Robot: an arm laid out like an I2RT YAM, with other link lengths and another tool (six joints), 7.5 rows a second.
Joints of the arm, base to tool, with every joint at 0 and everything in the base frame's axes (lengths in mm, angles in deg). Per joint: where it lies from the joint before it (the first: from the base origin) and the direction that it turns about. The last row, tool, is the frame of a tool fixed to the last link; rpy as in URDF.
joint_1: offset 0 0 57.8 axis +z
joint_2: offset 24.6 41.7 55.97 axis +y
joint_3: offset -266.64 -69.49 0 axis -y
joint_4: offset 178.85 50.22 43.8 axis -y
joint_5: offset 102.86 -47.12 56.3 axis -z
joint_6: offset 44.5 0 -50.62 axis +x
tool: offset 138 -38 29 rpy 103.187 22.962 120.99
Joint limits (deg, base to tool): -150..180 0..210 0..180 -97..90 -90..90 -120..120
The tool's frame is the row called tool.
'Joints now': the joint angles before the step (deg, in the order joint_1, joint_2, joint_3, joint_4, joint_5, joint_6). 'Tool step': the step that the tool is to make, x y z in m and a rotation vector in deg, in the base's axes. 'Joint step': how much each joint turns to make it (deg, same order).
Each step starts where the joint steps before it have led.
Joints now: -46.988 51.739 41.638 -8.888 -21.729 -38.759
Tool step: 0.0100 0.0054 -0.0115 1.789 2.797 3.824
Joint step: -0.210 2.794 2.385 -3.774 -3.466 -2.426
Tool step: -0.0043 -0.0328 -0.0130 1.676 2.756 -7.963
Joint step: -0.116 4.115 1.175 0.783 7.519 2.592
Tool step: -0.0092 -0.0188 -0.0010 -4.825 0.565 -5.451
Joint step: -0.058 0.329 -4.178 7.370 6.423 -1.222
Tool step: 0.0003 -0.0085 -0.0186 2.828 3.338 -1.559
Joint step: -0.068 2.853 1.680 -3.144 1.582 0.130
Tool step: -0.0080 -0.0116 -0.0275 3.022 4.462 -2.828
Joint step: -1.161 3.023 0.402 -2.658 2.088 -0.313
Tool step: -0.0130 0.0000 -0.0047 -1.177 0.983 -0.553
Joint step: -2.127 -1.841 -2.248 0.377 -0.531 -2.136
